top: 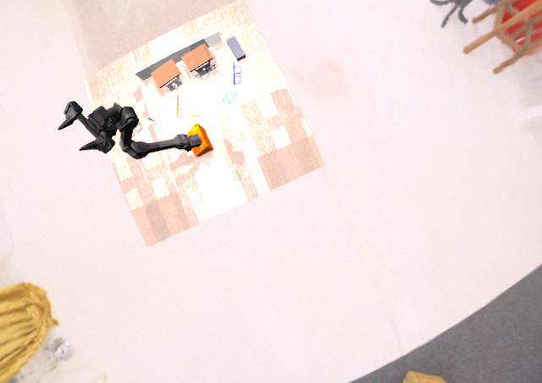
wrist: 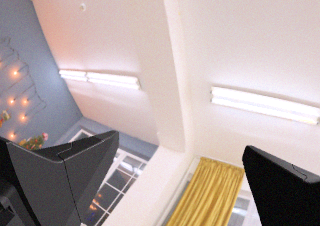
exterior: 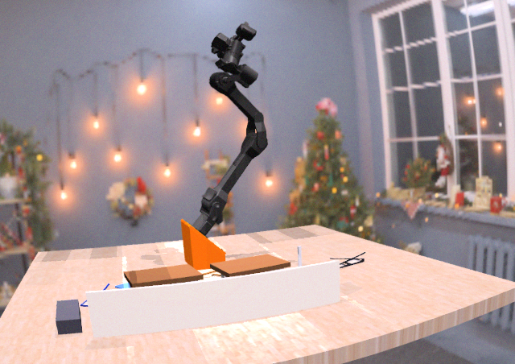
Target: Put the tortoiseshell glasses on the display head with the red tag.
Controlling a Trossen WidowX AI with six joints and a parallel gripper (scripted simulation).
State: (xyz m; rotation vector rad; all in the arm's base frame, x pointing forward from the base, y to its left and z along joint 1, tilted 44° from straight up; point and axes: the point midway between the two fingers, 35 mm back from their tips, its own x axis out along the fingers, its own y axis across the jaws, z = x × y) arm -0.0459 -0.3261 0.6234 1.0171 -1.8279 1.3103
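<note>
Now: gripper tip 32 cm short of the disc, 1 cm to the right of it and 80 cm above it. The rest, counted from my gripper tip: white panel 59 cm ahead, 35 cm to the right, 77 cm below; then display head 45 cm ahead, 45 cm to the right, 76 cm below; then blue square 18 cm ahead, 49 cm to the right, 82 cm below.
</note>
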